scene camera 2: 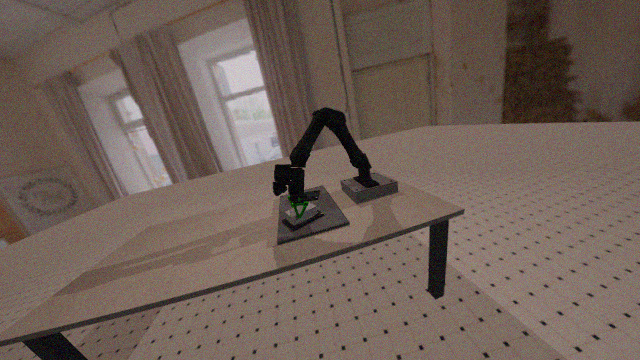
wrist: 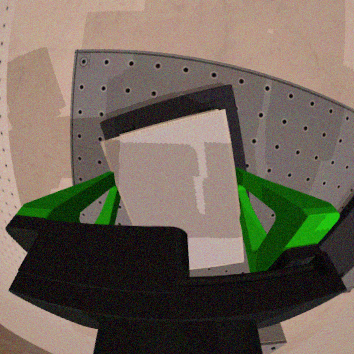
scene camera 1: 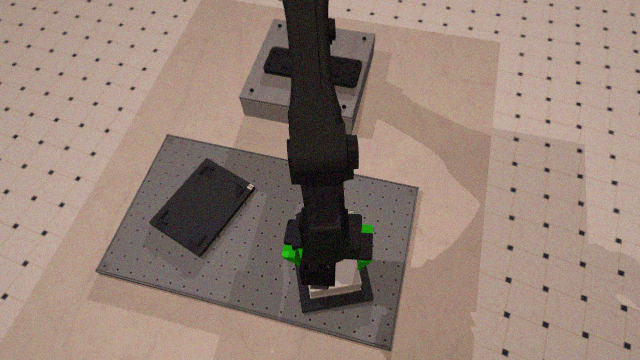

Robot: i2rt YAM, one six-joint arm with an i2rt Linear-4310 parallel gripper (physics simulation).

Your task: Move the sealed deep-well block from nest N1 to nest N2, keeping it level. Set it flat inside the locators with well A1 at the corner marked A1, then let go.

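Observation:
The sealed deep-well block, pale grey with a flat seal on top, sits level in nest N1, a dark frame at the front right of the perforated plate. My gripper reaches straight down over it. Its green fingers press against the block's two long sides, shut on it. Nest N2, a dark tilted rectangle with corner locators, lies empty at the plate's left. A small white mark sits at its far right corner.
The grey perforated baseplate carries both nests. The arm's grey base block stands behind it on the beige table. The arm hides much of the block in scene camera 1.

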